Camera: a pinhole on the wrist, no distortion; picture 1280 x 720 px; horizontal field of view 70.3 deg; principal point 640.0 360.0 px. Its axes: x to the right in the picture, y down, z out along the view. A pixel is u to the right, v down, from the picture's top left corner.
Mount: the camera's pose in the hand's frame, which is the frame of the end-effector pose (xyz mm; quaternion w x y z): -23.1 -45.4 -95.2 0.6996 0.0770 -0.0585 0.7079
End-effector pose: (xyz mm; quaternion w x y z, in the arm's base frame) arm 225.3 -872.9 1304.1 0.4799 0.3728 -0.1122 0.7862
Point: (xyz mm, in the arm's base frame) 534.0 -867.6 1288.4
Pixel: 55 613
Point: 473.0 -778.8 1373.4
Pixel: 72 134
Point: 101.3 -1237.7 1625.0
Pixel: outside the picture
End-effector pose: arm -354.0 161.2 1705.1 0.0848 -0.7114 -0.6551 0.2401
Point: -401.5 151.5 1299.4
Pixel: 1202 156
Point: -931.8 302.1 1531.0
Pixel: 126 87
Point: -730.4 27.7 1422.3
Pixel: 568 470
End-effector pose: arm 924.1 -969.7 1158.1 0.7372 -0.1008 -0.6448 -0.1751
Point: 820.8 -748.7 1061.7
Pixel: outside the picture
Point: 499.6 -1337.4 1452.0
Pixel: outside the picture
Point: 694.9 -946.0 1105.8
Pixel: 741 552
